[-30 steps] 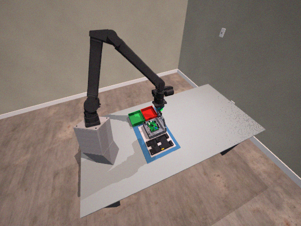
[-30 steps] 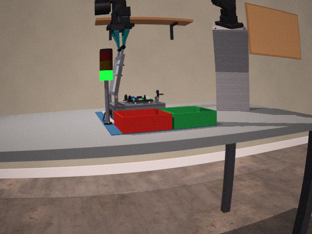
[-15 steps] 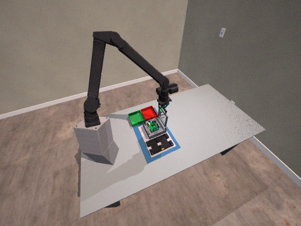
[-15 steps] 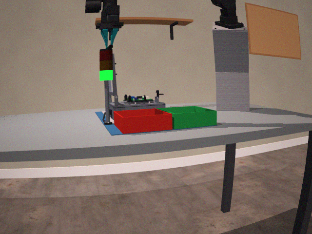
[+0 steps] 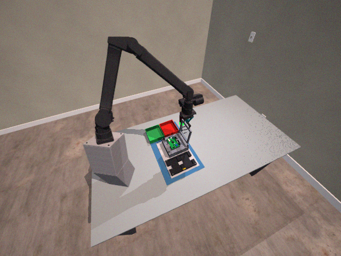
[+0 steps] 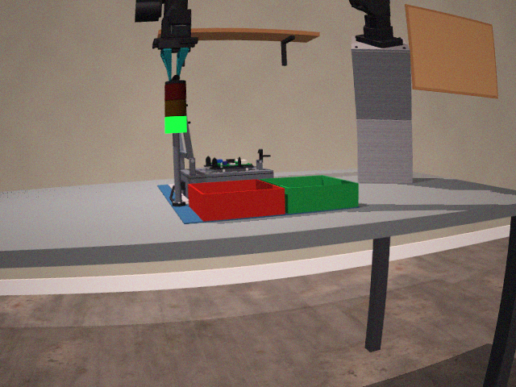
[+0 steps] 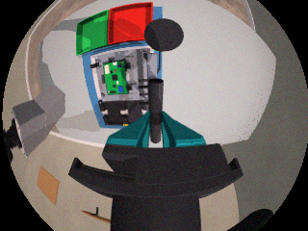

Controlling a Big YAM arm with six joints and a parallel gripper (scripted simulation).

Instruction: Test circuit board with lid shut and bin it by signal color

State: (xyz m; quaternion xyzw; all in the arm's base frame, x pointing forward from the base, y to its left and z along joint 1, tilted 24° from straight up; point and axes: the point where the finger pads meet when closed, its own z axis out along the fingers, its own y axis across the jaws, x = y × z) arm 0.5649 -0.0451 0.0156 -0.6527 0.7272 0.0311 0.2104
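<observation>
Now: the green circuit board 21 cm below my hand, 13 cm behind it and 1 cm to the left of it. Also, from my hand: tester lid 9 cm below, 1 cm behind; then tester plate 21 cm below, 12 cm behind, 1 cm to the left; then latch hook 19 cm below, 18 cm behind, 7 cm to the left.
</observation>
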